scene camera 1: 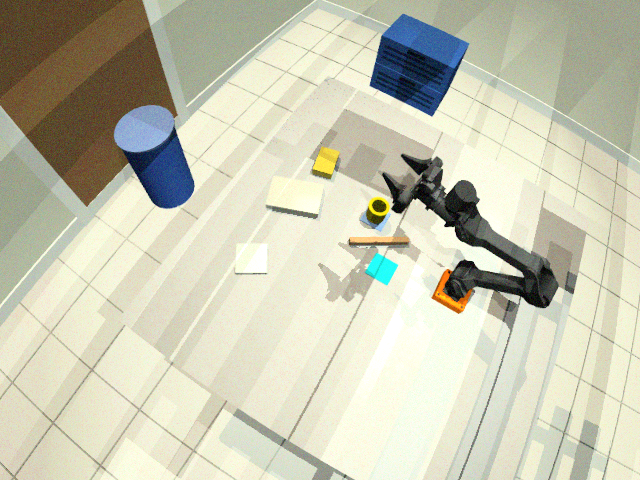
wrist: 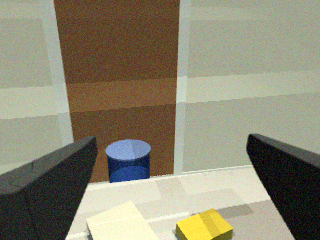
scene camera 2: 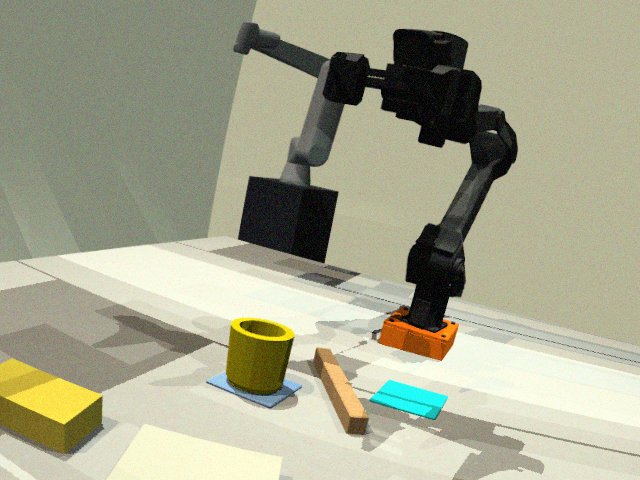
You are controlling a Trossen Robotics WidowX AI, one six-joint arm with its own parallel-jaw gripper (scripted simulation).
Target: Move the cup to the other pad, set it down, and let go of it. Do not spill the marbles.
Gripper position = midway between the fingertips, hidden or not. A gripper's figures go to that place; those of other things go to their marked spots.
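There is a yellow cup [scene camera 2: 259, 350], and it is 0.61 m from the lens. My gripper [scene camera 2: 366, 64] is 0.59 m from the lens.
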